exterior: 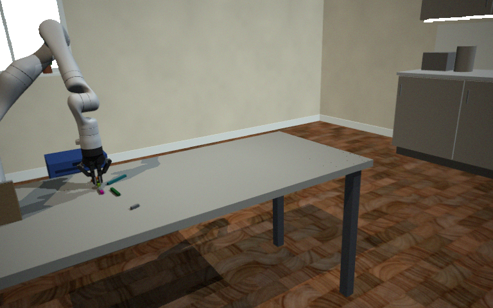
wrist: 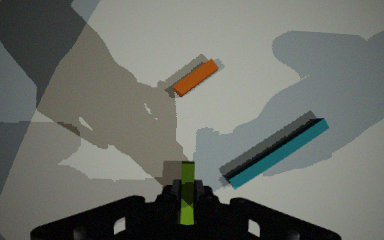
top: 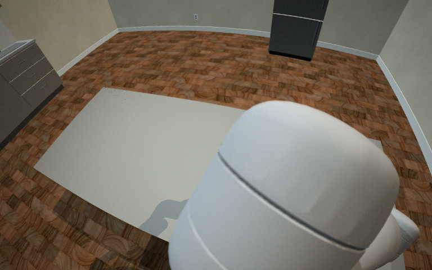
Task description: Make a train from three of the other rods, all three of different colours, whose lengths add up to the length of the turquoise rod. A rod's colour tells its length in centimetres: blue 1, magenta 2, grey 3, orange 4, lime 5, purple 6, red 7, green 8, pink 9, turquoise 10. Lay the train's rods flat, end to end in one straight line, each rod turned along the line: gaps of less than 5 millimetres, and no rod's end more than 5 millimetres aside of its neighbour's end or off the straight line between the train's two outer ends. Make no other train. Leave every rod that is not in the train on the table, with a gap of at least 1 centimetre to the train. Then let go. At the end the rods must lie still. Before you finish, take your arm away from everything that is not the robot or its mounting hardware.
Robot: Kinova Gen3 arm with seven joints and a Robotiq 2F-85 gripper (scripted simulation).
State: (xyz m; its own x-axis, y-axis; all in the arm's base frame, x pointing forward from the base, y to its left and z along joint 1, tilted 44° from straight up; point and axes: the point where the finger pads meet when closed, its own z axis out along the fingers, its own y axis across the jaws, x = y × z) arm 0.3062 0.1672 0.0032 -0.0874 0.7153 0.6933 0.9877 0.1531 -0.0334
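My hand is 10 mm above the lime rod. From my hand the other things lie so: turquoise rod (80 mm ahead, 40 mm to the left, 30 mm below); then orange rod (90 mm to the left, 30 mm below); then magenta rod (70 mm to the right, 30 mm below, 10 mm ahead).
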